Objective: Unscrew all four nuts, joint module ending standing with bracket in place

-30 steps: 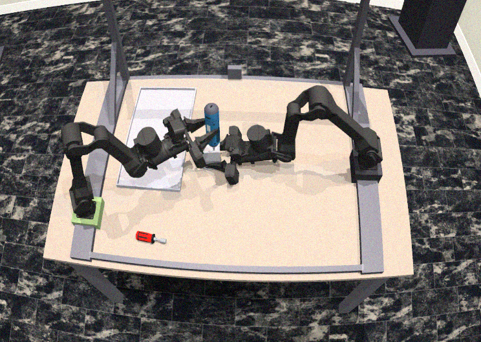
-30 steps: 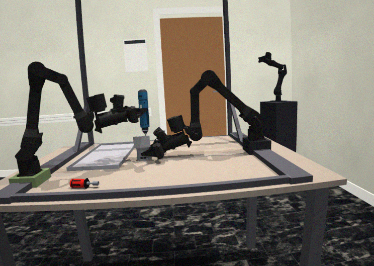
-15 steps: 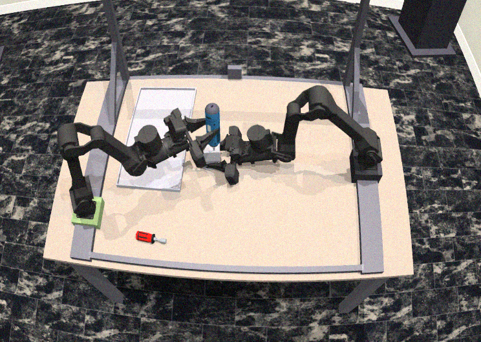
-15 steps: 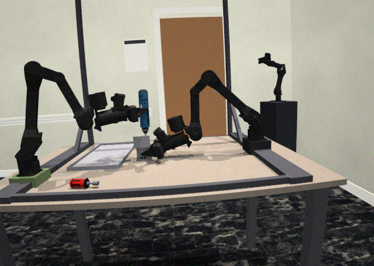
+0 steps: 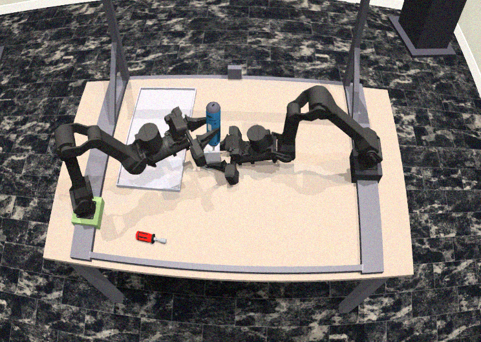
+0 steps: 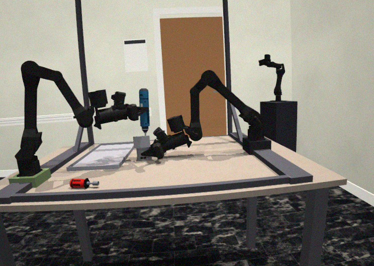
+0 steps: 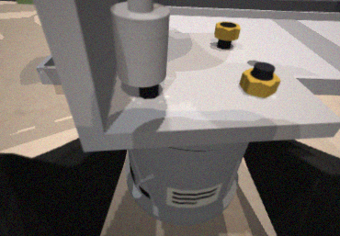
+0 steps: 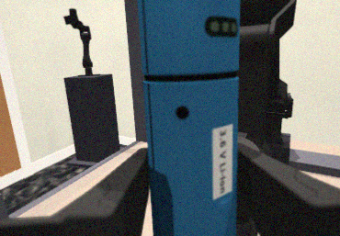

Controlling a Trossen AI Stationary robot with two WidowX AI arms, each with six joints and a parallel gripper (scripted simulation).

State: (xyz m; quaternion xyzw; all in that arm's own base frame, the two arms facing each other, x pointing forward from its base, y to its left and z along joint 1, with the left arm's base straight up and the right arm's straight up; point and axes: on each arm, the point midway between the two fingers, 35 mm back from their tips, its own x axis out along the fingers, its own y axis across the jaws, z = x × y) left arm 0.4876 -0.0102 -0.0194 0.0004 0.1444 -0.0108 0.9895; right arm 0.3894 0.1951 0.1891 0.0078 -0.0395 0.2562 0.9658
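Note:
Now: left hand 30 mm to the left of the joint module and 10 mm past it. Also, from my left hand: grey bracket (40 mm above, 30 mm to the right, 10 mm behind); nut (30 mm above, 20 mm behind, 10 mm to the right); socket (50 mm above, 10 mm to the right, 10 mm ahead).

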